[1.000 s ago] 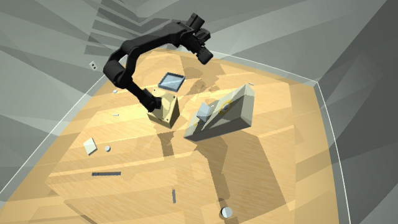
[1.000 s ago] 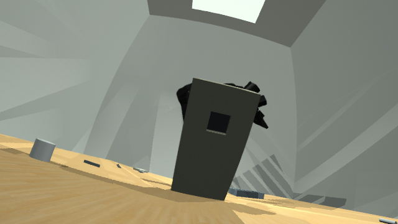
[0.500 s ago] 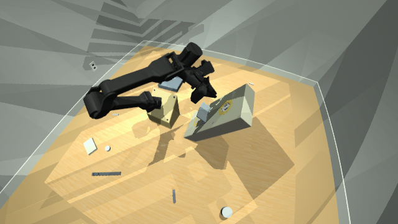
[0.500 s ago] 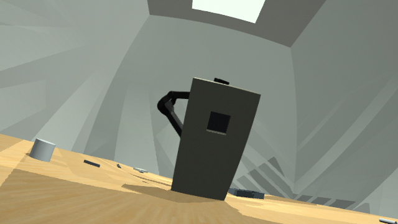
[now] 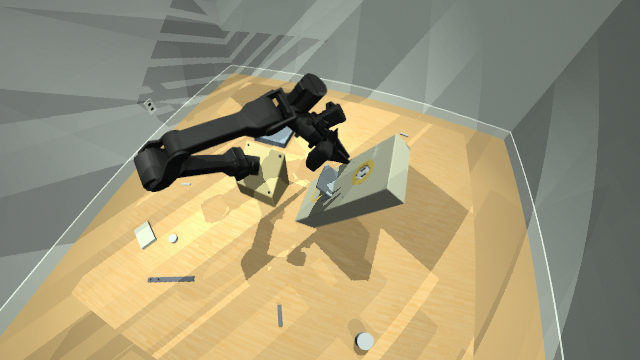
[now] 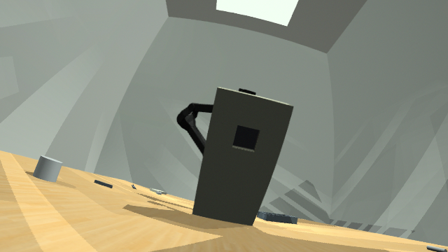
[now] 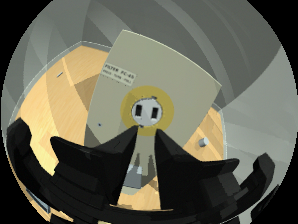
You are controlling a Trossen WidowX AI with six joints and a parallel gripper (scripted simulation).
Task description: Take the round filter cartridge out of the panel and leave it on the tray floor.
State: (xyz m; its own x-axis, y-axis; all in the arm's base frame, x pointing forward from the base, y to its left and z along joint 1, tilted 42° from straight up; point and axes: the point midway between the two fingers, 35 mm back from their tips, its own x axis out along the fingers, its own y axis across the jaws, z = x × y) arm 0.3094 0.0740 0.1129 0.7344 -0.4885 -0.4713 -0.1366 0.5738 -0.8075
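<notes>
Now: the round filter cartridge 60 mm ahead of my gripper tip and 40 mm below it. Round my gripper tip: cream service panel (120 mm below, 10 mm ahead); then grey-blue tray (350 mm behind, 310 mm to the left, 270 mm below); then short bar (380 mm to the right, 270 mm below, 80 mm behind).
</notes>
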